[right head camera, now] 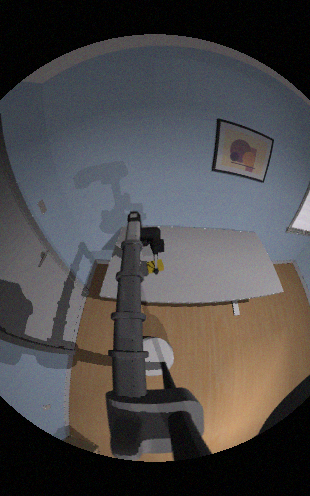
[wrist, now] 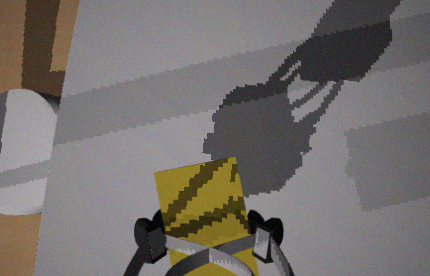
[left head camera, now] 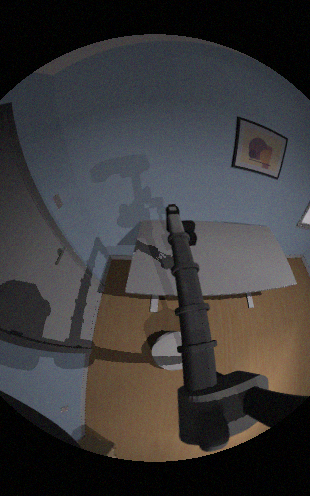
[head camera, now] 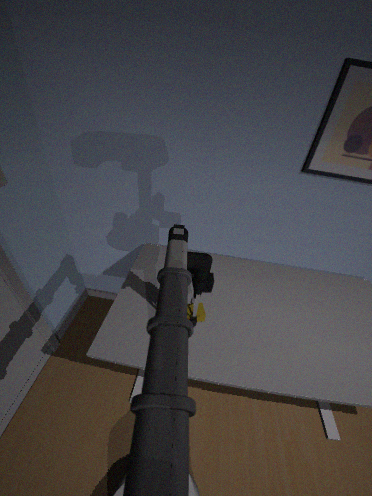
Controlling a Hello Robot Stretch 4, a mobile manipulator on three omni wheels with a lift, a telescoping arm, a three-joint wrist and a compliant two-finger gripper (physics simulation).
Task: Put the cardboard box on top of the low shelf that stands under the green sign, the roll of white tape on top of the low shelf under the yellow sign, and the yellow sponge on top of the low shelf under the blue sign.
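Seen in the pictures: gripper, fingertip midpoint: (right head camera: 155,267) (wrist: 209,225) (head camera: 192,315); robot's base, link origin: (right head camera: 152,355) (left head camera: 172,349).
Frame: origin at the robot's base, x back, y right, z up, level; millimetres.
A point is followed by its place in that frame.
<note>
The yellow sponge (head camera: 201,312) @[x -583, y 119, z 829 mm] (right head camera: 159,264) @[x -584, y 112, z 829 mm] (wrist: 200,195) @[x -588, y 54, z 829 mm] is between the two fingers of my gripper (right head camera: 156,270) @[x -595, y 87, z 785 mm] (wrist: 209,225) @[x -595, y 87, z 785 mm]. The gripper is shut on the sponge, with one black fingertip pressed against each long side. It holds the sponge above the pale table (head camera: 280,325) @[x -632, y 525, z 692 mm] (left head camera: 240,255) @[x -648, y 622, z 692 mm] (right head camera: 225,265) @[x -611, y 655, z 692 mm] (wrist: 125,40) @[x -488, y -127, z 692 mm], near its left end; the gripper's shadow lies apart from the sponge on the table top. In the left head view the arm hides the sponge. The cardboard box, the white tape, the low shelves and the coloured signs cannot be made out.
A white round object (left head camera: 167,351) @[x 2, y -53, z 187 mm] (right head camera: 161,356) @[x 6, y 89, z 187 mm] (wrist: 25,130) @[x -30, y -68, z 187 mm] stands on the floor before the table, partly behind the arm. A door (left head camera: 25,200) @[x -679, y -849, z 1379 mm] is at the left. A framed picture (left head camera: 260,150) @[x -1077, y 833, z 1494 mm] (right head camera: 243,150) @[x -1078, y 831, z 1513 mm] hangs on the wall. A dark boxy shape (left head camera: 95,441) shows low at the left.
</note>
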